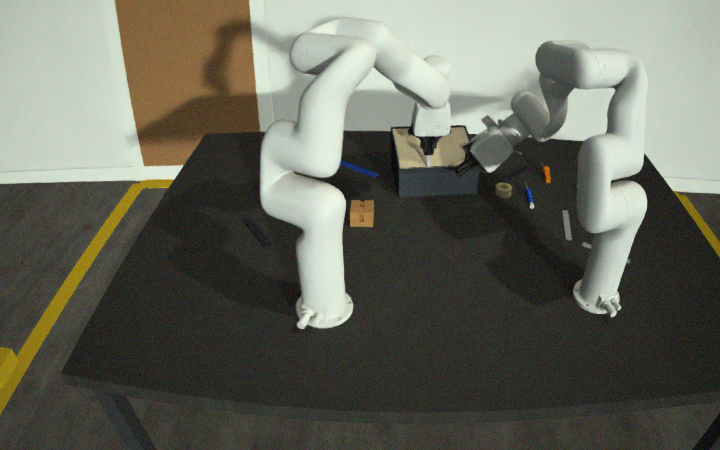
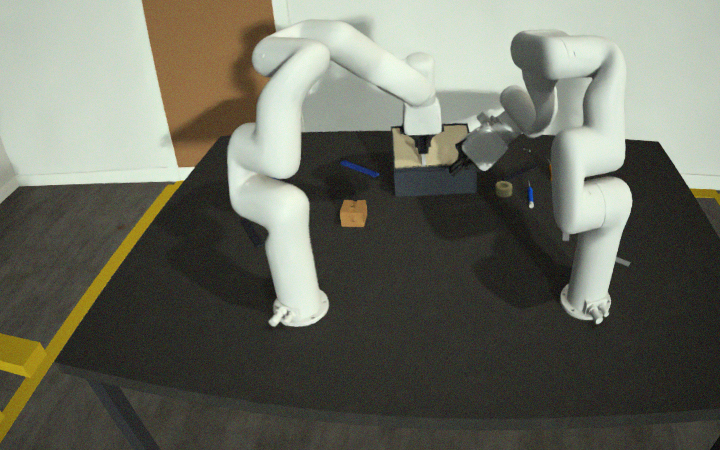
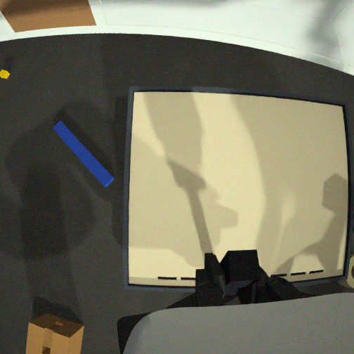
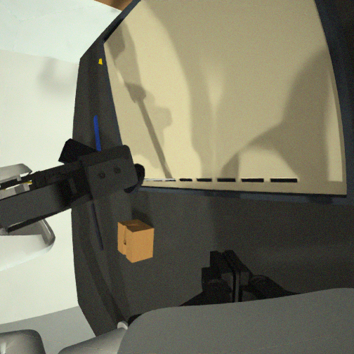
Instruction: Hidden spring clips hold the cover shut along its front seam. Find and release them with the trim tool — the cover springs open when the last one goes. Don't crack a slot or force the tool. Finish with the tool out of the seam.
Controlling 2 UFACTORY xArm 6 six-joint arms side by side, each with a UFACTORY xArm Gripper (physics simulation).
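The beige cover lies flat on the dark blue-grey box. A row of dark slots runs along its front seam. My left gripper is shut on the trim tool, whose pale blade points down at the seam near the middle. Whether the tip is inside a slot is too small to tell. My right gripper is shut and empty, near the box's front right corner.
A blue bar and an orange-brown block lie left of the box. A tape roll, a blue screwdriver and an orange-handled tool lie right.
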